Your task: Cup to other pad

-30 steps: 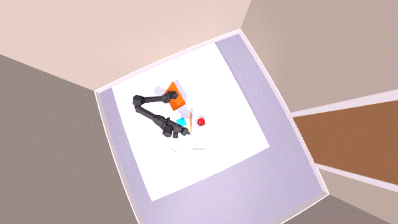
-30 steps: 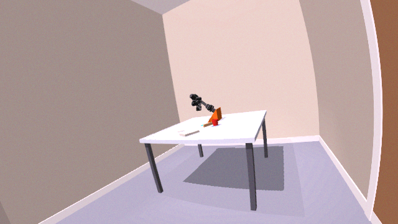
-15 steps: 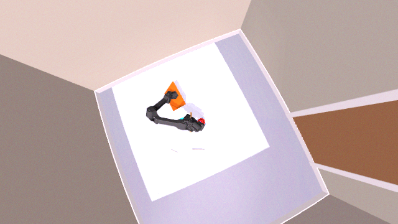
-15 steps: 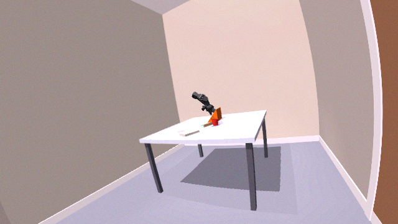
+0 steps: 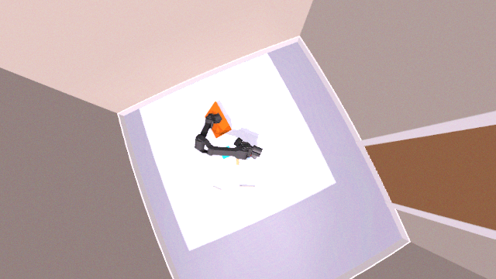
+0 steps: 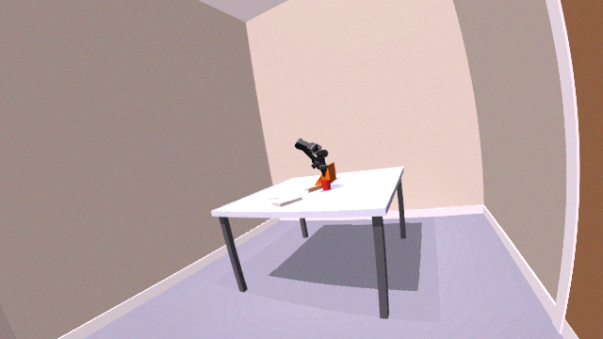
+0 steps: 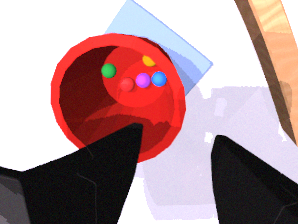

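The red cup is 30 mm ahead of my gripper tip, 10 mm to the left of it and 60 mm below it. From my gripper tip the other things lie so: pale blue pad: 30 mm ahead, 10 mm to the left, 110 mm below; wooden bar: 30 mm behind, 70 mm to the right, 90 mm below; flat white block: 310 mm ahead, 200 mm to the right, 90 mm below.
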